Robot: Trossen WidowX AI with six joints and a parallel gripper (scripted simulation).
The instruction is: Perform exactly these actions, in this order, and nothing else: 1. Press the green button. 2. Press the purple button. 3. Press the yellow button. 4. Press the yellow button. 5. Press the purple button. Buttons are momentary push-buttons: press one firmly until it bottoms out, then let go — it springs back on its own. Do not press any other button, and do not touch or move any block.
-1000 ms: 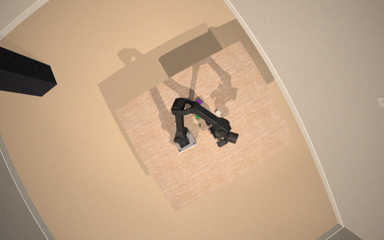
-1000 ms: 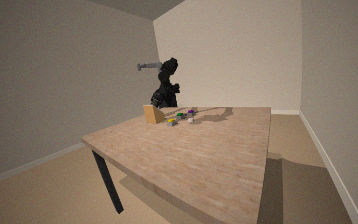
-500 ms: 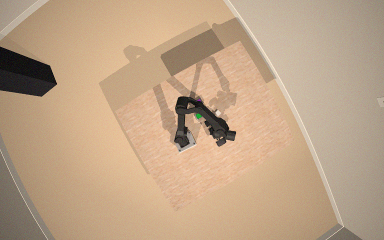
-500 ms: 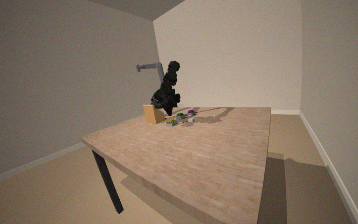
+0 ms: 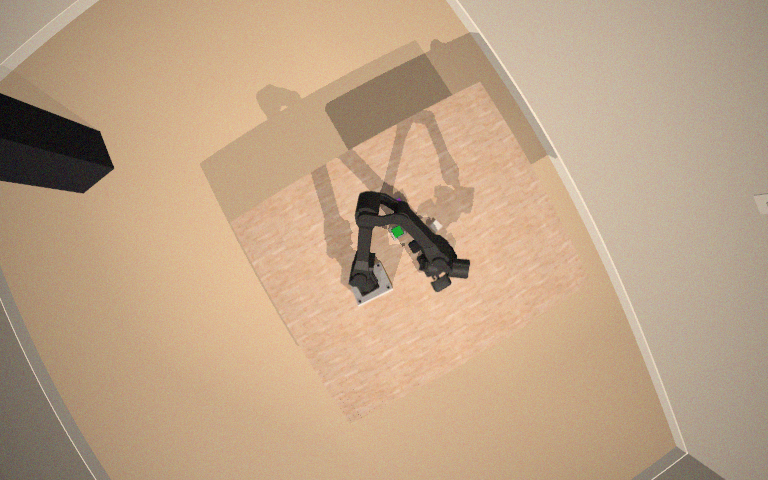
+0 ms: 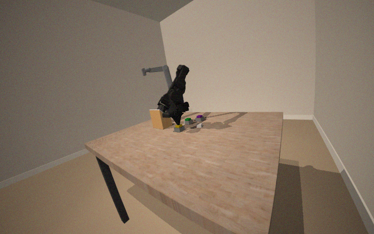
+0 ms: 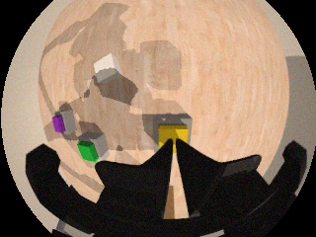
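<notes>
My gripper tip is 10 mm above the yellow button. The rest, counted from my gripper tip: purple button (10 mm ahead, 230 mm to the left, 10 mm below); green button (40 mm behind, 140 mm to the left, 10 mm below); white block (90 mm ahead, 90 mm to the left, 30 mm below).
</notes>
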